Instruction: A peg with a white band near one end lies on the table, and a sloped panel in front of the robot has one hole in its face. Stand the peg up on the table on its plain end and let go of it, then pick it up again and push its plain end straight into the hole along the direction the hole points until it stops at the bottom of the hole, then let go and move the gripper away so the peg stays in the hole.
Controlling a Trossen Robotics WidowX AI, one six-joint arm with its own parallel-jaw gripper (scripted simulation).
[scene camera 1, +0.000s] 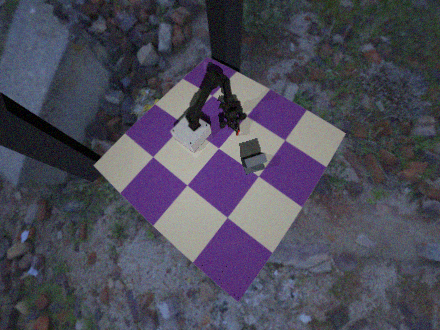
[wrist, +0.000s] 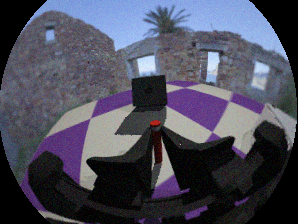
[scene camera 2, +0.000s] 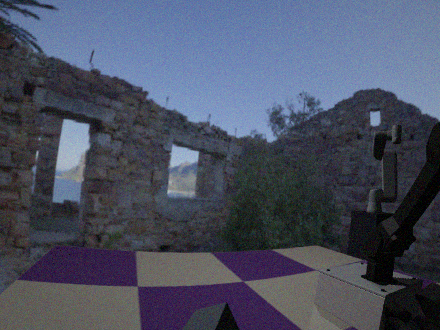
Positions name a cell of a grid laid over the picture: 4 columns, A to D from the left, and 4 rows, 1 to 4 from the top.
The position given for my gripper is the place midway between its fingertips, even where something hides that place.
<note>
My gripper (wrist: C3) holds a red peg. Further things: a sloped grey panel (wrist: C2).
</note>
